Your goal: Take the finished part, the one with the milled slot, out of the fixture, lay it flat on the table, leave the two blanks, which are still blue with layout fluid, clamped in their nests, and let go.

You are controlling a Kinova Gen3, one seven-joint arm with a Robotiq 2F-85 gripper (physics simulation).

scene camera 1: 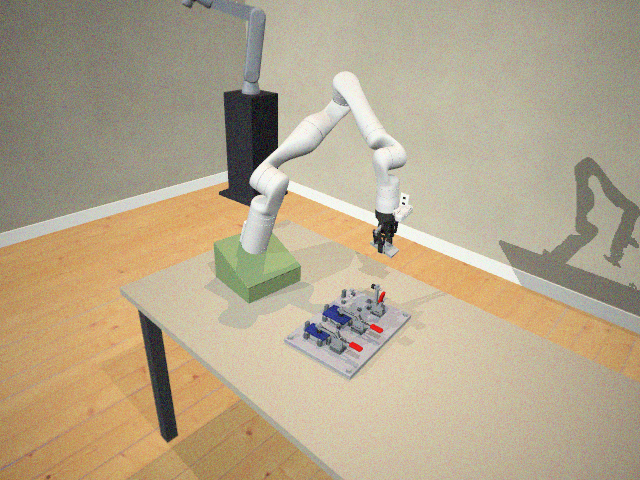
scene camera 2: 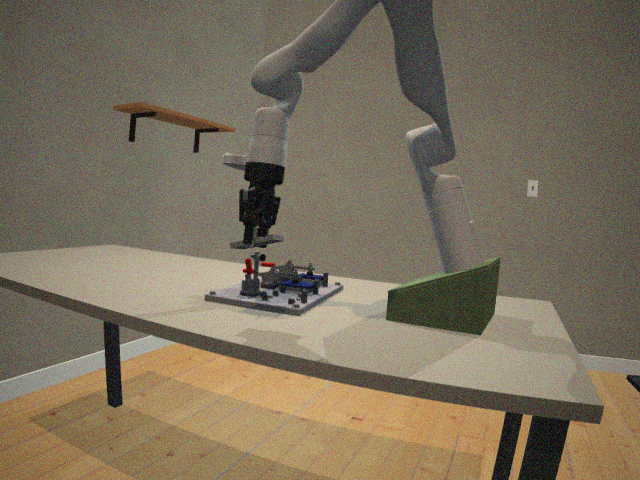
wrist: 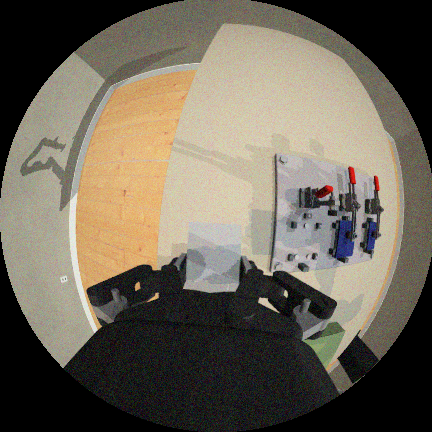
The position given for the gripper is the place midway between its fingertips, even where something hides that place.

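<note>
Scene camera 2 shows the gripper (scene camera 2: 254, 247). Scene camera 1 shows a fixture plate (scene camera 1: 391, 322). Visible in the wrist view: the gripper (wrist: 213, 263), the plate (wrist: 298, 171) and a finished part (wrist: 213, 251).
</note>
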